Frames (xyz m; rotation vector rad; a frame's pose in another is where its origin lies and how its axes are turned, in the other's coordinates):
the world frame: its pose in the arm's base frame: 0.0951 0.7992 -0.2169 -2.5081 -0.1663 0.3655
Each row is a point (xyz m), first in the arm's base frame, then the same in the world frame.
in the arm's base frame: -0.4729 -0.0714 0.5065
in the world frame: -0.8764 0.2736 -0.8723
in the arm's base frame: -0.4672 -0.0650 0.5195
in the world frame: -0.8726 0.2610 -0.8808
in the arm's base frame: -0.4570 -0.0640 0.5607
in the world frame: -0.8718 0.2369 -0.9157
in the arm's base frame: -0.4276 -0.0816 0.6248
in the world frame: -0.8615 0.2154 -0.9843
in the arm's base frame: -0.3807 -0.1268 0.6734
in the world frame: -0.8365 0.2260 -1.0609
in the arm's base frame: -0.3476 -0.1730 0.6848
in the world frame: -0.8167 0.2584 -1.1047
